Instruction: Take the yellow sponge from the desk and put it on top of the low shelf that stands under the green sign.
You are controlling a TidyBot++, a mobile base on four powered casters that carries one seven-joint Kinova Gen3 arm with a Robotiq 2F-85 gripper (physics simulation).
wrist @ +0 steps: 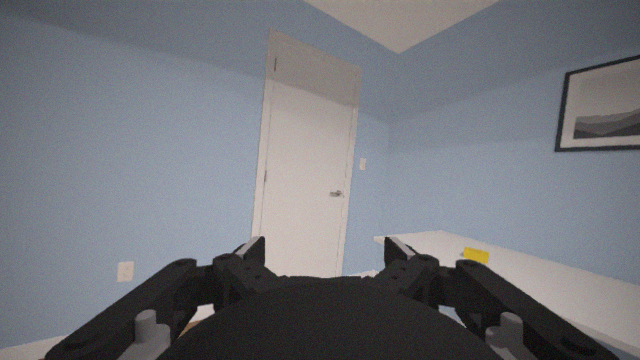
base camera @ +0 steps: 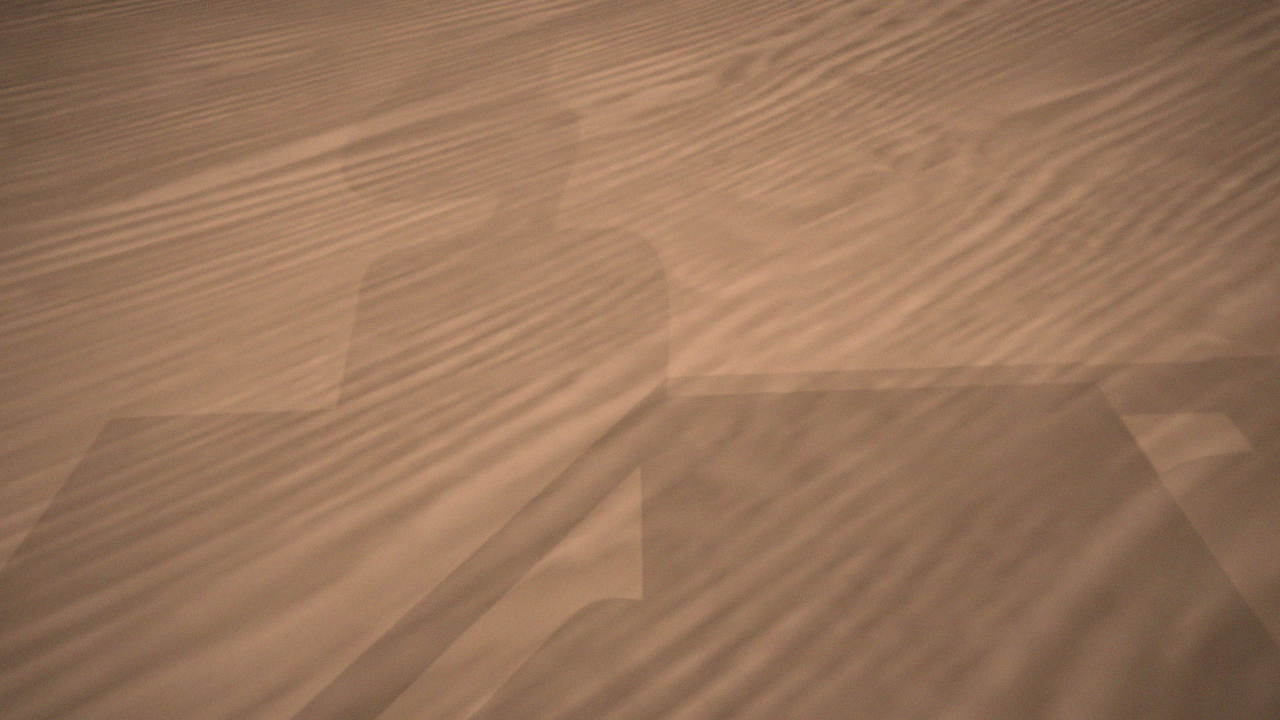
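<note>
The yellow sponge lies on the white desk at the right of the wrist view, behind my right finger's linkage as seen from the camera. My gripper is open, with its fingers wide apart and no object between them. It is apart from the sponge, which is beyond it and to the right. The low shelf and the green sign do not show in either view.
A white door stands in the blue wall ahead. A framed picture hangs on the wall above the desk, at the right. The base camera view shows wooden floor with shadows across it.
</note>
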